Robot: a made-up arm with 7 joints. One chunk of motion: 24 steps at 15 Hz.
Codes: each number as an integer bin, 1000 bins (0 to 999) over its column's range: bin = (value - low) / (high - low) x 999, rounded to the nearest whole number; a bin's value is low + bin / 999 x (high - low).
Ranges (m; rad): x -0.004..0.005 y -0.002..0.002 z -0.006..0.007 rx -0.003..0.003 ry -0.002..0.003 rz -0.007..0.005
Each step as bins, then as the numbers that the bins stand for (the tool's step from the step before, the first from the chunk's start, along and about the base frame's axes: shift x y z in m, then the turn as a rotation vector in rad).
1 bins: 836 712 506 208 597 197
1 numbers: 0.00353 0.00085 0.00058 -0.00175 0.00099 -0.00463
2 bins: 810 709 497 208 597 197
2 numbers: 0.00330 0.00084 0.00047 -0.00175 0.00099 -0.00463
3 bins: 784 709 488 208 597 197
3 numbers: 0.00306 0.00084 0.00035 -0.00175 0.00099 -0.00463
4 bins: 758 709 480 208 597 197
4 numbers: 0.00283 0.00084 0.00025 -0.00175 0.00099 -0.00463
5 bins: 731 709 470 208 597 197
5 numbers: 0.00259 0.00084 0.00012 -0.00175 0.00099 -0.00463
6 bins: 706 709 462 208 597 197
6 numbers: 0.00236 0.00084 0.00001 -0.00175 0.00099 -0.00463
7 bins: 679 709 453 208 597 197
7 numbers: 0.00212 0.00084 -0.00011 -0.00175 0.00099 -0.00463
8 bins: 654 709 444 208 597 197
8 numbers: 0.00189 0.00084 -0.00022 -0.00175 0.00099 -0.00463
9 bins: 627 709 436 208 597 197
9 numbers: 0.00165 0.00084 -0.00033 -0.00175 0.00099 -0.00463
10 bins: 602 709 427 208 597 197
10 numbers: 0.00142 0.00084 -0.00044 -0.00175 0.00099 -0.00463
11 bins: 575 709 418 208 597 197
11 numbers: 0.00118 0.00084 -0.00056 -0.00175 0.00099 -0.00463
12 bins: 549 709 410 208 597 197
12 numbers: 0.00095 0.00084 -0.00066 -0.00175 0.00099 -0.00463
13 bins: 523 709 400 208 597 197
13 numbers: 0.00071 0.00084 -0.00079 -0.00175 0.00099 -0.00463
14 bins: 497 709 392 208 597 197
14 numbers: 0.00048 0.00084 -0.00090 -0.00175 0.00099 -0.00463
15 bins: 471 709 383 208 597 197
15 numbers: 0.00024 0.00084 -0.00102 -0.00175 0.00099 -0.00463
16 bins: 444 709 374 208 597 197
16 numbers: 0.00000 0.00084 -0.00113 -0.00175 0.00099 -0.00463
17 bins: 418 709 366 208 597 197
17 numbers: -0.00023 0.00084 -0.00124 -0.00175 0.00099 -0.00463
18 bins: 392 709 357 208 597 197
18 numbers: -0.00047 0.00084 -0.00135 -0.00175 0.00099 -0.00463
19 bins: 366 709 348 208 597 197
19 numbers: -0.00070 0.00084 -0.00147 -0.00175 0.00099 -0.00463
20 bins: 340 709 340 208 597 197
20 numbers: -0.00094 0.00084 -0.00158 -0.00175 0.00099 -0.00463
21 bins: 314 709 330 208 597 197
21 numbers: -0.00117 0.00084 -0.00171 -0.00175 0.00099 -0.00463
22 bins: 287 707 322 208 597 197
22 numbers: -0.00141 0.00083 -0.00181 -0.00175 0.00099 -0.00463
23 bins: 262 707 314 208 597 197
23 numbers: -0.00164 0.00083 -0.00191 -0.00175 0.00099 -0.00463
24 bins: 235 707 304 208 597 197
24 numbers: -0.00188 0.00083 -0.00204 -0.00175 0.00099 -0.00463
